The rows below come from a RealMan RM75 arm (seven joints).
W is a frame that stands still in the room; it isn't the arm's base.
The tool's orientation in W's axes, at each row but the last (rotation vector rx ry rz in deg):
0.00 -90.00 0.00
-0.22 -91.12 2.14
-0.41 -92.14 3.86
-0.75 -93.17 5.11
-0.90 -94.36 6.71
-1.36 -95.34 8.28
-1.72 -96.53 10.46
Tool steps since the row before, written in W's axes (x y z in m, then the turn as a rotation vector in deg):
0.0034 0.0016 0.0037 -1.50 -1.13 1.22
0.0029 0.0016 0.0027 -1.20 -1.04 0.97
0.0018 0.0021 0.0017 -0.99 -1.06 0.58
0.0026 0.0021 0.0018 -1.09 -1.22 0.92
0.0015 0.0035 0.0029 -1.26 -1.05 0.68
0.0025 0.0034 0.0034 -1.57 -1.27 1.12
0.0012 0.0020 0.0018 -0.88 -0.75 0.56
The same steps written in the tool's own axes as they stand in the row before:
0.0037 0.0016 -0.0034 1.22 -1.13 1.50
0.0027 0.0015 -0.0030 0.97 -1.04 1.20
0.0017 0.0019 -0.0019 0.57 -1.05 1.01
0.0018 0.0019 -0.0028 0.90 -1.23 1.10
0.0030 0.0031 -0.0019 0.69 -1.03 1.27
0.0035 0.0028 -0.0031 1.14 -1.27 1.56
0.0019 0.0016 -0.0016 0.56 -0.74 0.88

